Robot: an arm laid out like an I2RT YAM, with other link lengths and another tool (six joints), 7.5 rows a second.
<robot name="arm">
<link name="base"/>
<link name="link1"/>
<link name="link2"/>
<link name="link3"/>
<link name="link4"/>
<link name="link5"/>
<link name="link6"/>
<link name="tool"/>
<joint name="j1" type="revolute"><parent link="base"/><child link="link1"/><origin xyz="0 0 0.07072" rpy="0 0 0"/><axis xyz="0 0 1"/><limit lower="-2.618" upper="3.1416"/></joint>
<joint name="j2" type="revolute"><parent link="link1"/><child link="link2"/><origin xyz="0.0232 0.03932 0.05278" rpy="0 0 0"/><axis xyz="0 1 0"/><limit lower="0" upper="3.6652"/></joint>
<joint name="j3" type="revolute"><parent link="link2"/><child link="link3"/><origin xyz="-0.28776 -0.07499 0" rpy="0 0 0"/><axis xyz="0 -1 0"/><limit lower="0" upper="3.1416"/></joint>
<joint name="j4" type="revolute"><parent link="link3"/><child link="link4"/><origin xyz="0.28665 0.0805 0.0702" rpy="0 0 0"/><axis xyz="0 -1 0"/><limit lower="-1.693" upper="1.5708"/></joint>
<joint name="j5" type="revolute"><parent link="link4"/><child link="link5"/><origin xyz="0.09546 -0.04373 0.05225" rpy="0 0 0"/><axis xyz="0 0 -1"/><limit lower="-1.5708" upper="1.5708"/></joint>
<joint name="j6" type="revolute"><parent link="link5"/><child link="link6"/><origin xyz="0.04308 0 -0.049" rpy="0 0 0"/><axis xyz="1 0 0"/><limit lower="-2.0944" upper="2.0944"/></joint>
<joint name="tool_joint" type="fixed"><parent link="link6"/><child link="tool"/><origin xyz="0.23 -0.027 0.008" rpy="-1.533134 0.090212 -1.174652"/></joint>
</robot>
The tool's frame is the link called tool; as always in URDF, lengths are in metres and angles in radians.
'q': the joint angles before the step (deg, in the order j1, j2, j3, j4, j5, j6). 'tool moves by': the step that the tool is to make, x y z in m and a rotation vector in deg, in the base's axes. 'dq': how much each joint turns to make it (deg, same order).
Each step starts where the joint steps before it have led.
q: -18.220 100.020 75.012 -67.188 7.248 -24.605
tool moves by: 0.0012 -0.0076 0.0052 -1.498 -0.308 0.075
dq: -0.103 -0.418 0.244 0.119 1.331 -0.138
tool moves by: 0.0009 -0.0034 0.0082 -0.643 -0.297 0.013
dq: -0.085 -0.488 0.914 -0.904 0.519 -0.089
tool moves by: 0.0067 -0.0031 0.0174 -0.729 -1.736 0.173
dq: -0.034 -1.379 1.657 -1.125 0.143 -0.210
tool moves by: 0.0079 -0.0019 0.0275 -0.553 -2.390 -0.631
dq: -0.010 -1.610 3.310 -2.580 -0.208 0.638
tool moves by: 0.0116 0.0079 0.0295 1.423 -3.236 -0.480
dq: 0.082 -1.299 4.338 -3.119 -2.319 0.757
